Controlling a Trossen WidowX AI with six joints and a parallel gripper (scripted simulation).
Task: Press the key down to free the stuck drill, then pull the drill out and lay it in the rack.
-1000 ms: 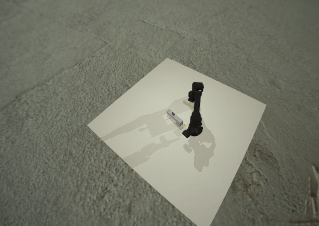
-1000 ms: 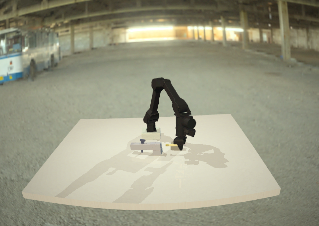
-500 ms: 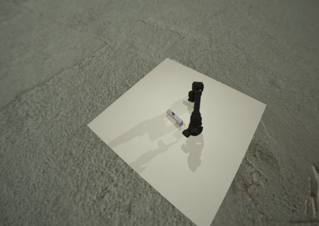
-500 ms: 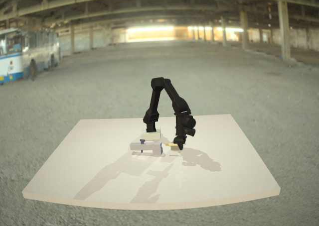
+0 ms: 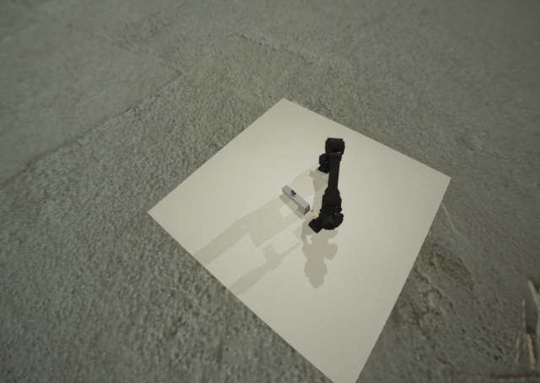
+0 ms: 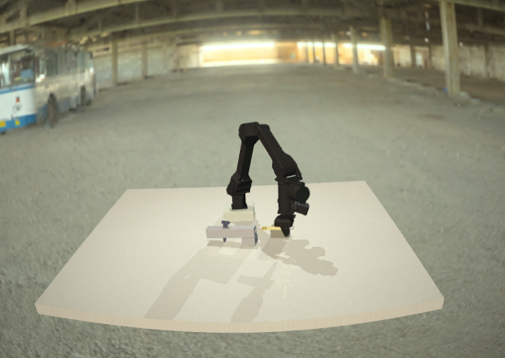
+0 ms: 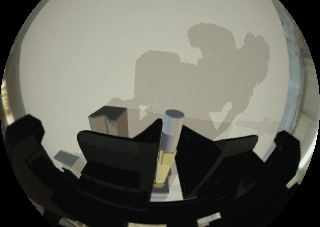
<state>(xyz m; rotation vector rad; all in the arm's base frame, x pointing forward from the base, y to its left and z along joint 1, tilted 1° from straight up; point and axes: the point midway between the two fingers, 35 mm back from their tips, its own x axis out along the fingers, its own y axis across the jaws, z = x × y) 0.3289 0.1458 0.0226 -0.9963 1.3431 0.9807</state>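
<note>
Right now my gripper tip is 1 cm past the drill, 4 cm to the left of it and 3 cm below it. Also, from my gripper tip: tan rack 8 cm behind, 1 cm to the right, 1 cm below; then grey holder block 6 cm behind, 19 cm to the right; then blue key 7 cm behind, 22 cm to the right, 2 cm above.
</note>
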